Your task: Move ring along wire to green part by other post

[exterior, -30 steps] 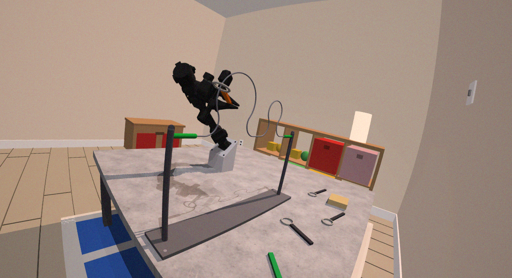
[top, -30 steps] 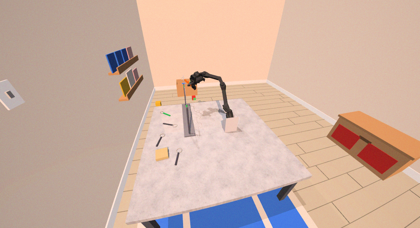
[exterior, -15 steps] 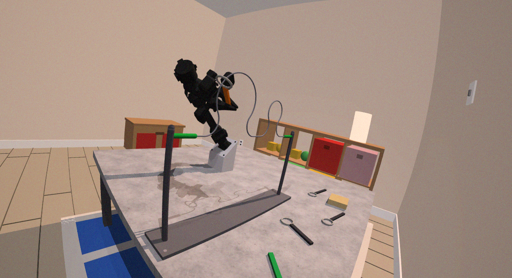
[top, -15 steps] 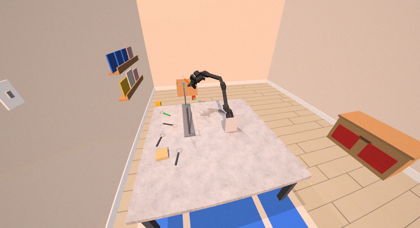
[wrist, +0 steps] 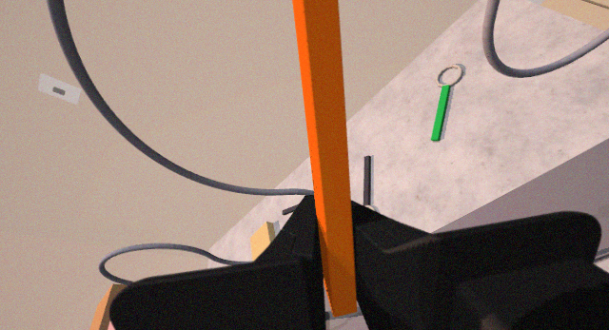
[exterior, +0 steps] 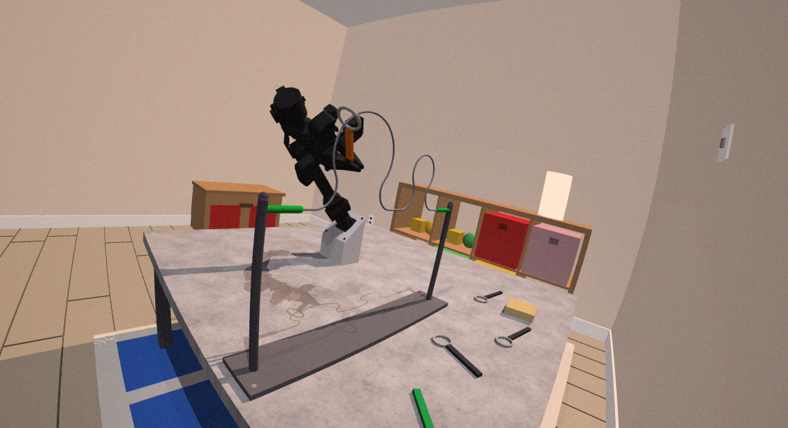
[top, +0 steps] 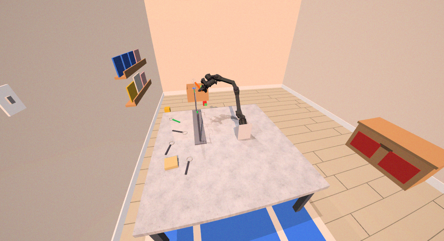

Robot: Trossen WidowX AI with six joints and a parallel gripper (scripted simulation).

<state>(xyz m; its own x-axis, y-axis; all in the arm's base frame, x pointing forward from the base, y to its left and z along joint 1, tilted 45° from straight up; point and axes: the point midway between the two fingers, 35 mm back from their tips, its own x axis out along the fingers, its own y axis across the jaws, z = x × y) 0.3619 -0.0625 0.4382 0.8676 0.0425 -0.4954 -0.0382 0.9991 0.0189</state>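
The ring with orange handle lies 2 cm ahead of my gripper tip, 6 cm to the right of it and 6 cm above it. Round my gripper tip: green-handled ring: 32 cm ahead, 7 cm to the right, 37 cm below; tan block: 26 cm ahead, 58 cm to the left, 36 cm below.
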